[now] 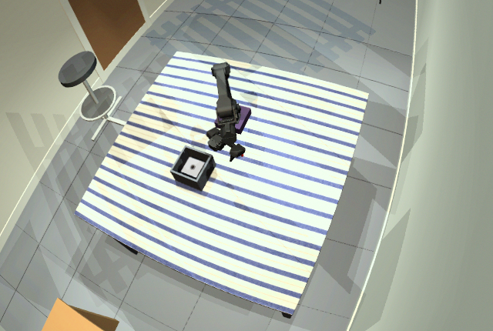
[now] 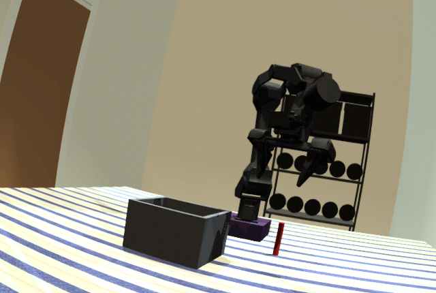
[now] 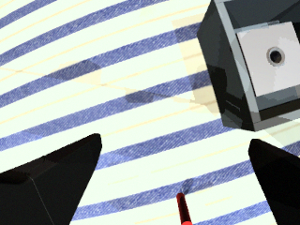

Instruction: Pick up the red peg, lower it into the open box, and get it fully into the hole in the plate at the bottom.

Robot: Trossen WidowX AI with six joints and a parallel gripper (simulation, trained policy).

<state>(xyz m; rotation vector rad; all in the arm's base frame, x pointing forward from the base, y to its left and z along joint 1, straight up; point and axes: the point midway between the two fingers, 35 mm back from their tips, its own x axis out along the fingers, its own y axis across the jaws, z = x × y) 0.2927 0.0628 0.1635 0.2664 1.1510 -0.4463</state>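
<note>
My gripper tip is now 120 mm past the red peg, 30 mm to the right of it and 140 mm above it. Round my gripper tip: grey box (20 mm ahead, 180 mm to the right, 150 mm below).
</note>
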